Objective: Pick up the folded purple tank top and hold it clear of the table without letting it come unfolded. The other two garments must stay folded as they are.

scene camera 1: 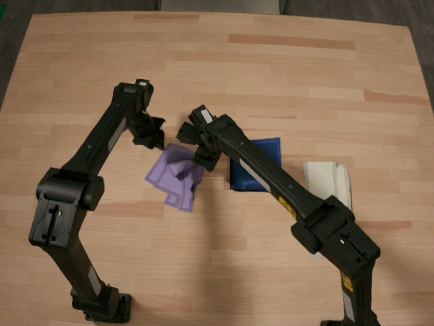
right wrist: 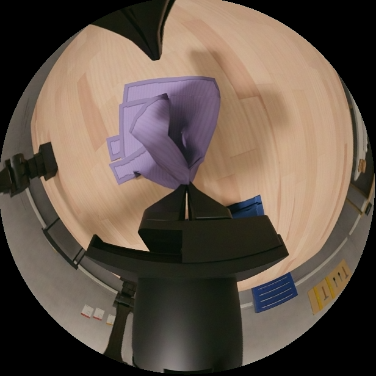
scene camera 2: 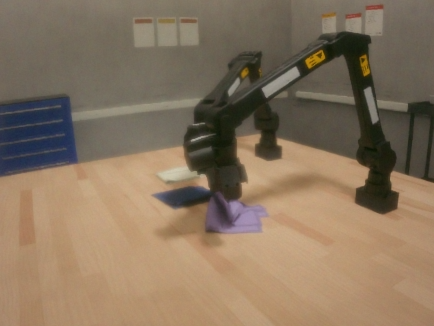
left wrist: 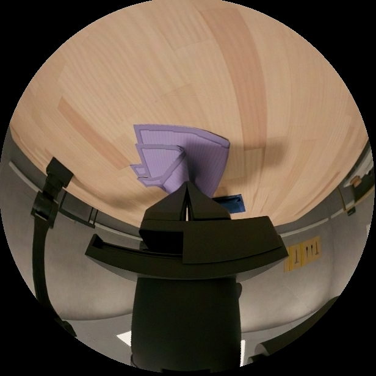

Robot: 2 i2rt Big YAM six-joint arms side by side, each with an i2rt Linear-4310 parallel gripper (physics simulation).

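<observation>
The purple tank top (scene camera 1: 167,175) (scene camera 2: 247,220) (left wrist: 210,155) (right wrist: 200,105) is pulled up at one corner, with loose folds and two strap ends apart; I cannot tell if its lower part touches the table. My right gripper (scene camera 1: 206,162) (right wrist: 186,185) is shut on that gathered corner. My left gripper (scene camera 1: 162,146) (left wrist: 186,185) (right wrist: 157,57) is shut and empty beside the cloth's far edge, with a gap between. The blue garment (scene camera 1: 270,150) (scene camera 2: 175,197) (left wrist: 232,203) (right wrist: 250,207) lies folded, partly under my right arm. The white garment (scene camera 1: 318,175) (scene camera 2: 175,174) lies folded, partly covered by that arm.
The wooden table (scene camera 1: 170,280) (scene camera 2: 125,270) carries all three garments. My right arm spans above the blue and white ones in scene camera 1. A blue drawer cabinet (scene camera 2: 37,132) (right wrist: 275,292) stands beyond the table edge.
</observation>
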